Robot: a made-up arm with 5 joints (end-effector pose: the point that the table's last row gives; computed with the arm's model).
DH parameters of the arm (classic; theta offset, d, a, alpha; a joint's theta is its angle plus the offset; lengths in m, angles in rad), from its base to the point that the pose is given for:
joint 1: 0 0.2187 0 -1.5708
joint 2: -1.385 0 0.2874 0
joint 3: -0.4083 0 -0.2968 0
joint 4: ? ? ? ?
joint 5: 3.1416 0.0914 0 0
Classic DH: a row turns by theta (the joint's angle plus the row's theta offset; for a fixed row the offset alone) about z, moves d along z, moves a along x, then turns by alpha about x.
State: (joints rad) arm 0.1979 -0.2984 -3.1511 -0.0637 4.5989
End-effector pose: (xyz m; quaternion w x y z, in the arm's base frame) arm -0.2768 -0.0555 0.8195 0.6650 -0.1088 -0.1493 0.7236
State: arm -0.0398 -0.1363 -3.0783 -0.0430 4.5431
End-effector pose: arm -0.1538 0.0061 0.8722 0.7757 -0.0383 -0.0436 0.6284
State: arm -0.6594 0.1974 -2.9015 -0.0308 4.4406
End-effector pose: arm 0.1116 -0.0865 0.8875 0.9297 0.1676 0.1126 0.3079
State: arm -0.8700 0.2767 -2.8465 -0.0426 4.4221
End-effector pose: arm 0.1381 -0.1637 0.8698 0.9449 0.2301 0.1244 0.1967
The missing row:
joint 4: -1.3483 0 -0.0716 1.5708
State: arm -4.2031 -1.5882 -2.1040 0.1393 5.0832
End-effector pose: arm 0.2890 -0.5176 0.5344 0.4170 -0.0141 0.2037 -0.8857
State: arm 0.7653 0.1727 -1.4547 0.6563 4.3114
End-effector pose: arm 0.3668 0.3523 0.4360 0.1746 0.1911 0.9321 0.2535
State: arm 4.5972 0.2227 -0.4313 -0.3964 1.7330
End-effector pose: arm -0.0401 -0.3468 0.1784 0.0070 0.1320 0.9454 -0.2978
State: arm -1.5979 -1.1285 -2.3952 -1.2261 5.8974
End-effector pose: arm 0.0133 0.4897 0.5568 0.5807 -0.5919 0.4103 0.3796
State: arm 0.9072 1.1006 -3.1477 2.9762 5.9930
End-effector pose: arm 0.2912 0.3724 0.3782 0.1360 0.7385 0.5038 -0.4269
